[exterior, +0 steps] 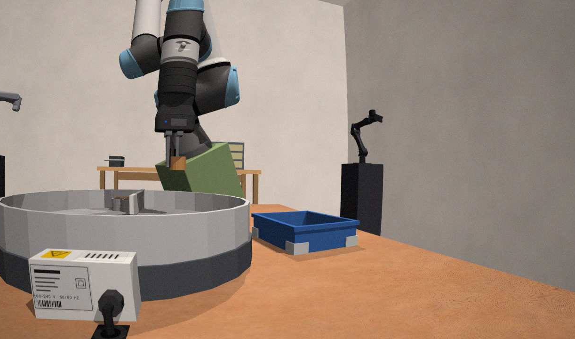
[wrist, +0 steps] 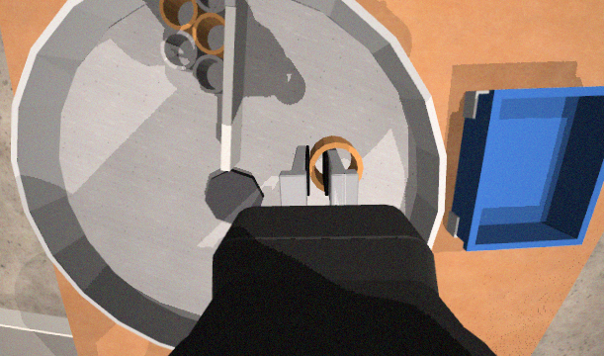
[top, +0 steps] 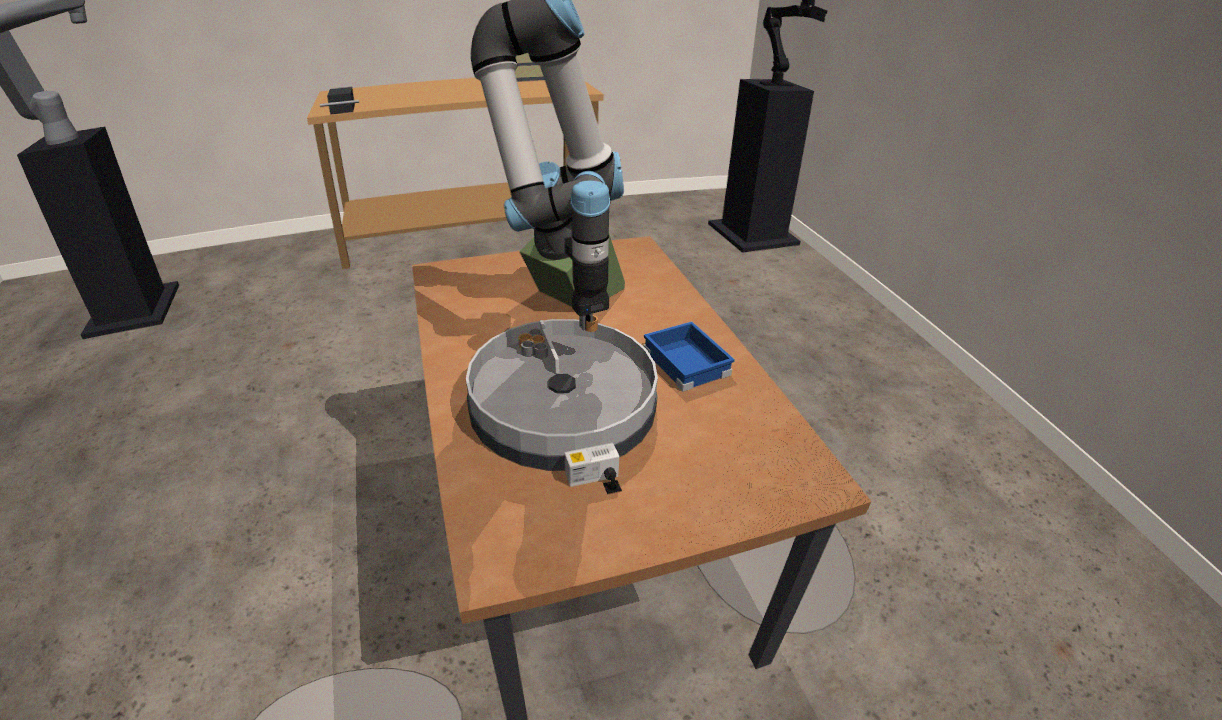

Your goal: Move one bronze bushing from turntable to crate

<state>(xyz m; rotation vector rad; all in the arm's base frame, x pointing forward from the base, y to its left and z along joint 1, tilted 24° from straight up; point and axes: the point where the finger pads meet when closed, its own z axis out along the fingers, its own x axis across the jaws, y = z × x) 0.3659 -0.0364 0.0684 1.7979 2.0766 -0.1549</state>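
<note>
My hand is 2 cm short of the blue crate, 26 cm to the right of it and 14 cm above it. From my hand the other things lie so: grey turntable 7 cm ahead, 8 cm to the right, 11 cm below.
</note>
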